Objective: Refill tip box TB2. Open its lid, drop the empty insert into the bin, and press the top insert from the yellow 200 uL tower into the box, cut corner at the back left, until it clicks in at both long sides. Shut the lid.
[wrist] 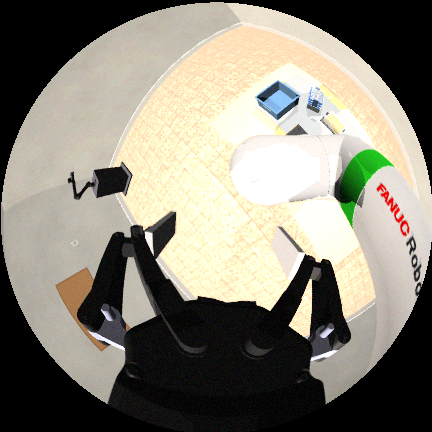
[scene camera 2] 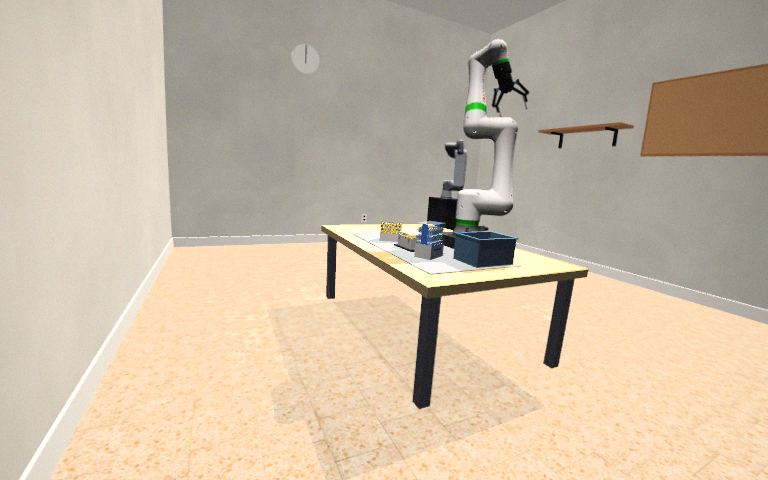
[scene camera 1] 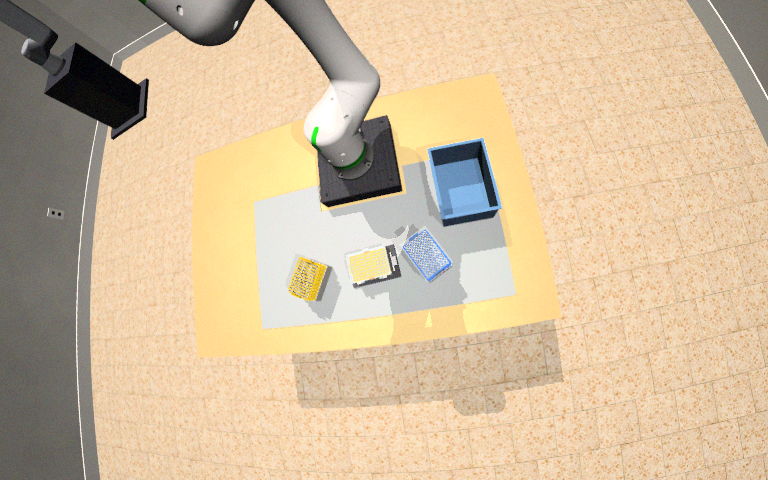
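The tip box (scene camera 1: 369, 266) (scene camera 2: 407, 241) (wrist: 333, 123) sits on a dark holder in the middle of the grey mat, with a yellow grid on top. No raised lid shows above it; its label and whether the lid is fully shut cannot be told. The yellow tower (scene camera 1: 307, 278) (scene camera 2: 390, 228) stands left of it in scene camera 1, turned at an angle. The blue bin (scene camera 1: 465, 183) (scene camera 2: 484, 249) (wrist: 277, 100) stands at the right, by the robot's base. My gripper (scene camera 2: 512, 107) (wrist: 225, 229) is open and empty, high above and behind the table, far from these things.
A blue tower (scene camera 1: 427, 254) (scene camera 2: 430, 240) (wrist: 315, 100) stands between the box and the bin. My arm's black base plate (scene camera 1: 387, 169) is at the table's back. Behind stands another arm's black pedestal (scene camera 1: 93, 84) (scene camera 2: 441, 211) (wrist: 110, 181). A wall shelf (scene camera 2: 586, 129) is at the right.
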